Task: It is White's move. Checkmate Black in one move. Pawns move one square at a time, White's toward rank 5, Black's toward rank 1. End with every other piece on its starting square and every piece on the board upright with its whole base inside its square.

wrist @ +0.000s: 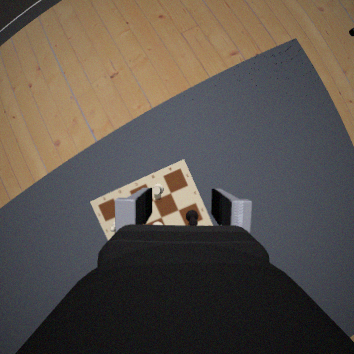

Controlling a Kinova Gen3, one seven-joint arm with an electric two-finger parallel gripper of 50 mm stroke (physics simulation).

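Places are measured from the arm's base along level axes (x right, y back, z down), in metres.
Pixels of known places: gripper, fingertip midpoint: (181,200).
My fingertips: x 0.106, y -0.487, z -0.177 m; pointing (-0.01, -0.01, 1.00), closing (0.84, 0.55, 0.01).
Ahead of a thing's pixels: the offset from my fingertips to its top centre. Level surfaces: height alone.
The chessboard @[dx -0.097, dy +0.058, dz +0.249 m] (175,180) lies tilted in the lower middle of the wrist view, its near part hidden by the gripper body. A white piece @[dx -0.048, dy -0.012, dz +0.216 m] (158,190) stands upright on a light square near the far edge, beside the left finger. A black piece @[dx -0.021, dy +0.072, dz +0.186 m] (192,216) stands on a dark square near the right edge, its lower part close to the gripper body. The top of another white piece @[dx -0.093, dy +0.055, dz +0.186 m] (158,224) shows at the gripper body's edge. A small part of a white piece @[dx -0.166, dy +0.007, dz +0.217 m] (113,229) shows left of the left finger. My gripper (181,200) is open and empty, above the board.
The board lies on a dark grey-blue table top @[dz +0.255 m] (240,130). A wooden plank floor (115,60) shows beyond the table's edge. A small black object (352,32) shows at the upper right edge of the view.
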